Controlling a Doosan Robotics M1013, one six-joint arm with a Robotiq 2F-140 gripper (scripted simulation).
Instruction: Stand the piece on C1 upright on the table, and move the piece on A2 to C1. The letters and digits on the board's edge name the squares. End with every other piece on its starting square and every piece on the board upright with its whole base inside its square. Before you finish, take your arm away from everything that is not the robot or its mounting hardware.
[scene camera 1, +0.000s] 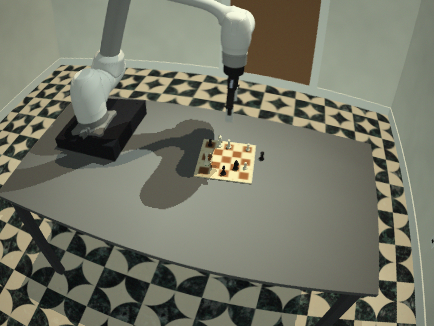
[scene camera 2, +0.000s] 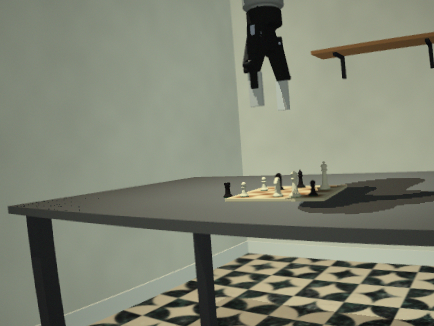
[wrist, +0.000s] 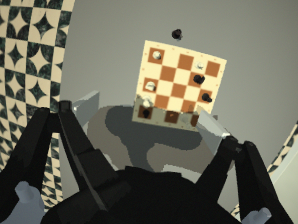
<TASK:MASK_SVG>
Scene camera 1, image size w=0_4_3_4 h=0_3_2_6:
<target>chessboard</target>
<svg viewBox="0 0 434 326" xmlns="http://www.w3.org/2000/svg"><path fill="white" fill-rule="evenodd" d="M204 139L194 177L246 184L252 183L256 145L250 145L250 151L246 151L247 144L230 142L231 149L227 149L228 142L221 141L222 147L219 148L216 146L218 141L212 140L212 147L209 147L209 139ZM236 160L239 163L238 170L233 169L234 162ZM206 151L209 153L208 161L210 164L208 166L203 164L205 161Z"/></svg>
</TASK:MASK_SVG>
